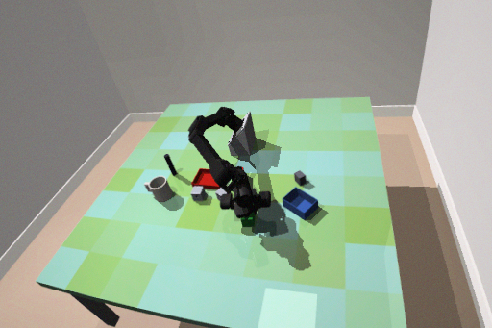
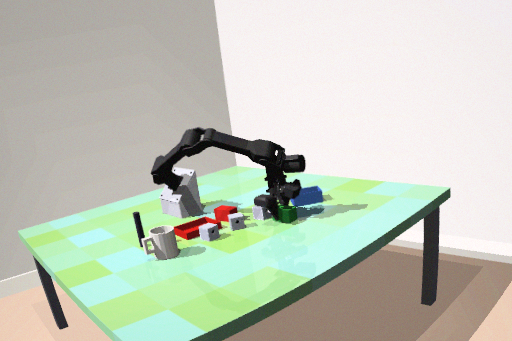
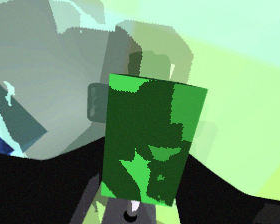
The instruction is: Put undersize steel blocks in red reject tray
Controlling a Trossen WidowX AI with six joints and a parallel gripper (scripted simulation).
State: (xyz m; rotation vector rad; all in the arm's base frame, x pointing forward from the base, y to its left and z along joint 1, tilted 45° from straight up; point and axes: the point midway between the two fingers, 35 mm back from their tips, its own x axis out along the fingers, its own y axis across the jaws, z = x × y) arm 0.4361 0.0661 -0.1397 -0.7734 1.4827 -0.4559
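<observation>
Now: gripper tip 20 mm below the green GO gauge and 10 mm past it. Round my gripper tip: steel block 80 mm behind, 10 mm to the right, 10 mm above; then blue tray 190 mm to the left, 70 mm behind; then darker grey block 200 mm behind, 170 mm to the left, 10 mm above.
</observation>
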